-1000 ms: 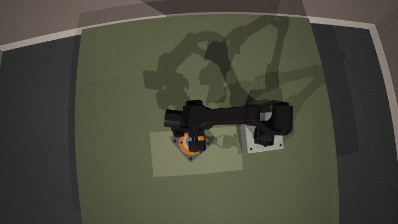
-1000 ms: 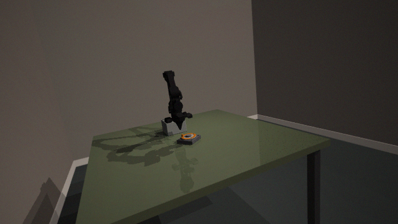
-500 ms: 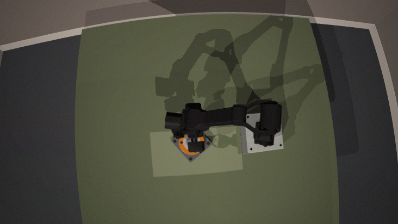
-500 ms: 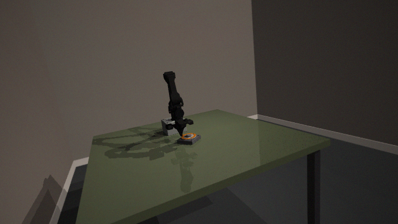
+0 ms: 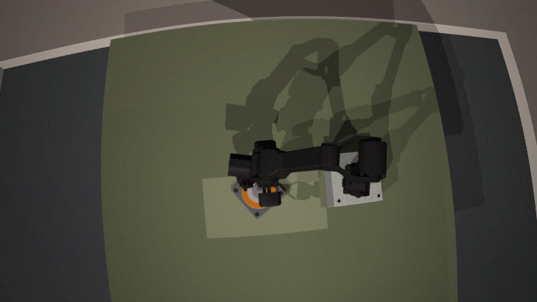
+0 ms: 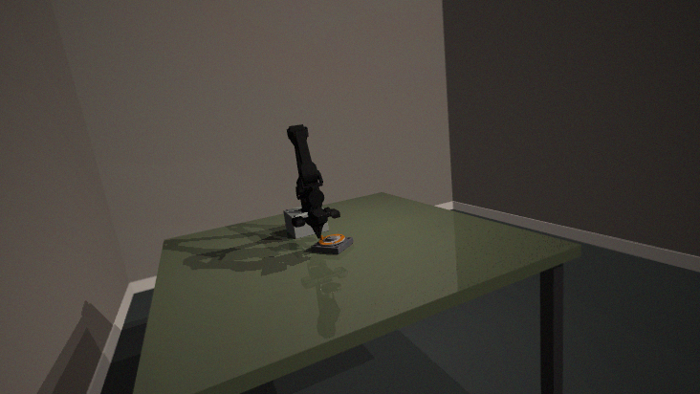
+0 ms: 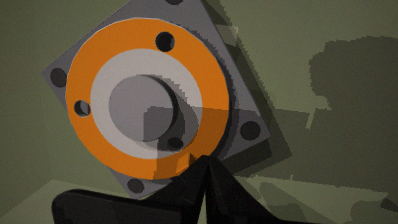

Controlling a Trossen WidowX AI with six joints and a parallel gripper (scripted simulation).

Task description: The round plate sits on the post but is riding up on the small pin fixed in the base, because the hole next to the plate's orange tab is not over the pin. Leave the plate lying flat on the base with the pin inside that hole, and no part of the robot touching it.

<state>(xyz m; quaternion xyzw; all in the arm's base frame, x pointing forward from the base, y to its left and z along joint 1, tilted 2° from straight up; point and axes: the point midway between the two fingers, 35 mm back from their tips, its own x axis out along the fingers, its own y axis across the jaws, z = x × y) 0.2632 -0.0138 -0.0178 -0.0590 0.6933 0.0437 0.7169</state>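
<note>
My gripper tip is 10 mm short of the round plate, 30 mm to the right of it and 10 mm above it. Round my gripper tip: square grey base 20 mm ahead, 50 mm to the left, 20 mm below.
</note>
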